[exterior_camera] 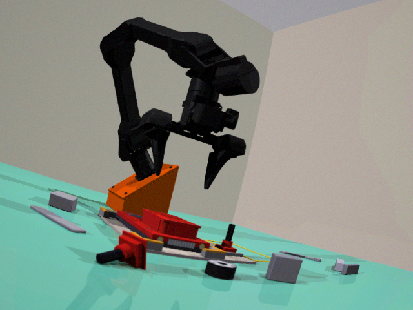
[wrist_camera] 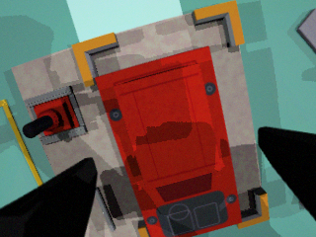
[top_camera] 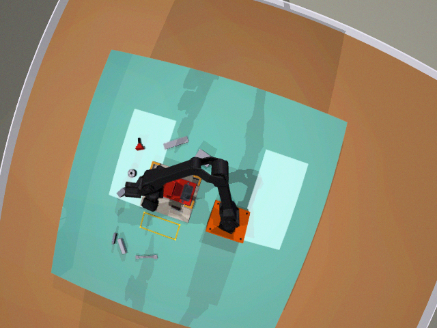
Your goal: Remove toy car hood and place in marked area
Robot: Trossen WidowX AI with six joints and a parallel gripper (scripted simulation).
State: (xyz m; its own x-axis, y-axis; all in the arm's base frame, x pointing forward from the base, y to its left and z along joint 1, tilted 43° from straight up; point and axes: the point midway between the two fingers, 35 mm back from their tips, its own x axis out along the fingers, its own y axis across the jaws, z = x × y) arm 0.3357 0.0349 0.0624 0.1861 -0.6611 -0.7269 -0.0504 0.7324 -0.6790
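The red hood is 1 cm behind my gripper tip and 7 cm below it. Round my gripper tip: grey bar 4 cm ahead, 20 cm to the right, 11 cm below; black wheel 17 cm ahead, 2 cm to the left, 10 cm below.
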